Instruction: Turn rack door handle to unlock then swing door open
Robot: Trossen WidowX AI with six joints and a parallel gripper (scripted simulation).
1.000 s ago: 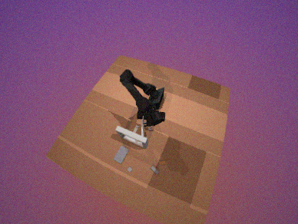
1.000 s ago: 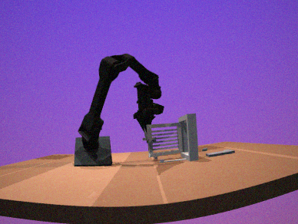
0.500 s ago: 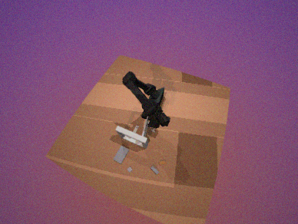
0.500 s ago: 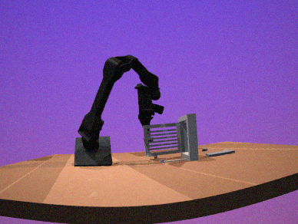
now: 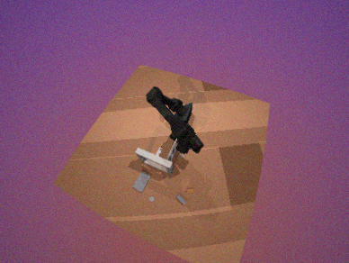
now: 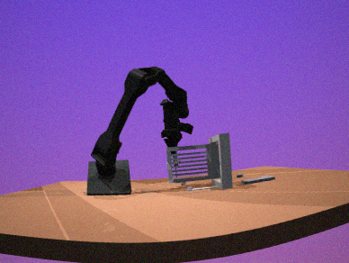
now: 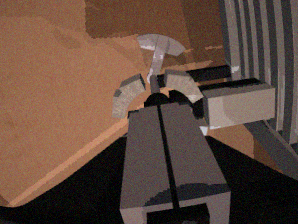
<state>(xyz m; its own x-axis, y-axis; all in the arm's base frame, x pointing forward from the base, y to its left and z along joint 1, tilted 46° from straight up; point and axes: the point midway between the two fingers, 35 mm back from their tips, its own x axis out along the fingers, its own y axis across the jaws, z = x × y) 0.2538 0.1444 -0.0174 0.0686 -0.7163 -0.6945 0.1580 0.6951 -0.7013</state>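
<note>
Right now my gripper tip is 2 cm above the upright handle and 1 cm short of it. Round my gripper tip: orange piece 22 cm ahead, 12 cm to the left, 12 cm below; then flat grey plate 29 cm ahead, 18 cm to the right, 12 cm below.
</note>
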